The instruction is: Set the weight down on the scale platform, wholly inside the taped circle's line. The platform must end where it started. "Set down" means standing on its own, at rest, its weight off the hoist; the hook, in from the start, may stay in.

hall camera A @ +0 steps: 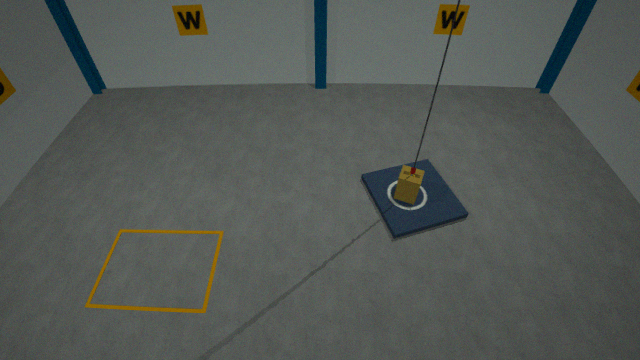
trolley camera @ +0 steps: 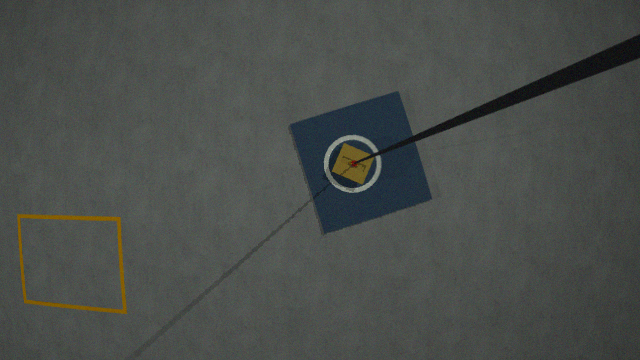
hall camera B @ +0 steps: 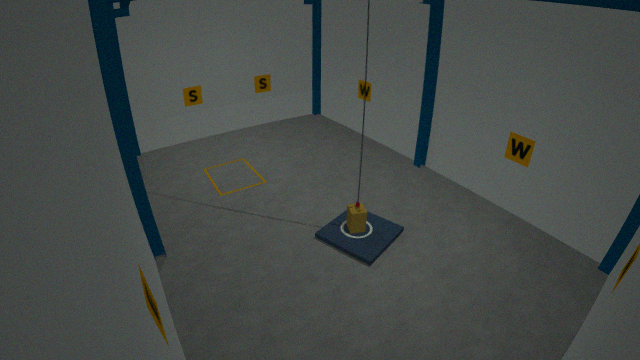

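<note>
The yellow weight (hall camera A: 409,189) (hall camera B: 356,222) (trolley camera: 357,175) stands upright on the dark blue scale platform (hall camera A: 442,210) (hall camera B: 380,246) (trolley camera: 400,197). Its foot appears inside the white taped circle (hall camera A: 425,195) (hall camera B: 371,229) (trolley camera: 352,190). In the trolley view the right top corner comes close to the line; the foot is hidden under the top there. My red hook (hall camera A: 413,171) (hall camera B: 357,204) (trolley camera: 354,163) is at the top middle of the weight and in it. The chain (hall camera A: 439,77) (hall camera B: 363,125) (trolley camera: 500,103) looks straight; whether it bears load cannot be told.
A yellow rectangle (hall camera A: 213,271) (hall camera B: 244,188) (trolley camera: 122,265) is marked on the floor, well apart from the platform. Walls with blue columns (hall camera A: 320,45) (hall camera B: 429,85) stand around the floor. The chain's shadow runs across the floor to the platform.
</note>
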